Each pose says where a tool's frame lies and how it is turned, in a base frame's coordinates. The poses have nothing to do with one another.
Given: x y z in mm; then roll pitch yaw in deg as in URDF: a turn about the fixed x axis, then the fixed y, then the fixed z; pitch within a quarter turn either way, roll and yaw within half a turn.
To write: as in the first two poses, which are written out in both.
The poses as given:
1: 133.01 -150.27 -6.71 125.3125 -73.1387 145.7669
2: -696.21 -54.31 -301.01 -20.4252 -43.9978 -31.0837
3: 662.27 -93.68 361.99 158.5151 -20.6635 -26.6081
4: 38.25 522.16 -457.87 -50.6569 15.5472 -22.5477
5: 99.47 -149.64 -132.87 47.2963 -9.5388 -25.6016
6: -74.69 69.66 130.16 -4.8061 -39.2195 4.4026
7: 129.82 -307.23 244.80 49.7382 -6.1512 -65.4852
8: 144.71 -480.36 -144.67 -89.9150 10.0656 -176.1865
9: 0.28 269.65 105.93 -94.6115 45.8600 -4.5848
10: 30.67 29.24 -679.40 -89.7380 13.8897 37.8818
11: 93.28 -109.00 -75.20 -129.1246 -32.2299 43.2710
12: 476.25 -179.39 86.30 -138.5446 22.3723 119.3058
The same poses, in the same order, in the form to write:
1: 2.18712 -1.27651 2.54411 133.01 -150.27 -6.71
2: -0.35649 -0.76791 -0.54251 -696.21 -54.31 -301.01
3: 2.76661 -0.36065 -0.46440 662.27 -93.68 361.99
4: -0.88413 0.27135 -0.39353 38.25 522.16 -457.87
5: 0.82548 -0.16648 -0.44683 99.47 -149.64 -132.87
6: -0.08388 -0.68451 0.07684 -74.69 69.66 130.16
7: 0.86810 -0.10736 -1.14293 129.82 -307.23 244.80
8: -1.56931 0.17568 -3.07503 144.71 -480.36 -144.67
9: -1.65128 0.80041 -0.08002 0.28 269.65 105.93
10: -1.56622 0.24242 0.66116 30.67 29.24 -679.40
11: -2.25365 -0.56252 0.75522 93.28 -109.00 -75.20
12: -2.41806 0.39047 2.08228 476.25 -179.39 86.30
